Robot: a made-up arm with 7 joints.
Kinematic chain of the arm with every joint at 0, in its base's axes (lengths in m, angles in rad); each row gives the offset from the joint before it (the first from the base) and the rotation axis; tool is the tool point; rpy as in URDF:
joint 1: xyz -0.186 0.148 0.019 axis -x
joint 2: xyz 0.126 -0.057 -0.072 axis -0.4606 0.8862 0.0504
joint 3: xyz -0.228 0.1 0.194 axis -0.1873 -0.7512 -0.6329
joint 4: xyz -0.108 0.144 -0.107 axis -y
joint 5: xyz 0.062 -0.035 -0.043 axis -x
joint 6: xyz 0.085 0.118 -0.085 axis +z
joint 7: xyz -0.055 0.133 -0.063 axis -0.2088 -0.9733 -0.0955
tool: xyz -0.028 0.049 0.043 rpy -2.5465 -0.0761 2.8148
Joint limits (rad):
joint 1: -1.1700..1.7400
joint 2: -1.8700..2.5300
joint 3: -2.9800..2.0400
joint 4: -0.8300..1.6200
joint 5: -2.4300..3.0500
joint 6: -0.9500..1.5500
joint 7: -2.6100..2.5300
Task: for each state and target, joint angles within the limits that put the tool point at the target. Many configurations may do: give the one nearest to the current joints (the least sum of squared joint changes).
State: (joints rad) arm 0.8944 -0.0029 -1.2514 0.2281 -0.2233 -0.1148 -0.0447
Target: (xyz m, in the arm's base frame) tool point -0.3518 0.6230 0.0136
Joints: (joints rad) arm 0.8583 0.1178 -1.2067 0.0712 -1.0878 -0.2231 -0.2122
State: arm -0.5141 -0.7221 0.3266 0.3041 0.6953 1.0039 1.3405
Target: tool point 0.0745 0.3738 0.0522
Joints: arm -0.6365 -0.9374 0.6986 0.2093 0.6216 0.4996 1.4625
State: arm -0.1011 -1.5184 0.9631 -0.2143 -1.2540 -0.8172 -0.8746
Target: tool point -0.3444 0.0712 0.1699
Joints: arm -0.1845 -1.4014 1.0101 -0.4420 -1.1858 -0.9500 -0.9126
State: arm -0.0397 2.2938 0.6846 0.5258 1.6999 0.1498 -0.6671
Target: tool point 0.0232 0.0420 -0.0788
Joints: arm -0.0136 2.3012 0.8855 0.6276 1.7234 0.0269 -0.6853
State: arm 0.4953 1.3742 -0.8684 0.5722 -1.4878 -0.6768 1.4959
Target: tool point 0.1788 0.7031 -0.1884
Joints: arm 0.5627 1.5395 -0.9015 0.7585 -1.3921 -0.6359 1.5088
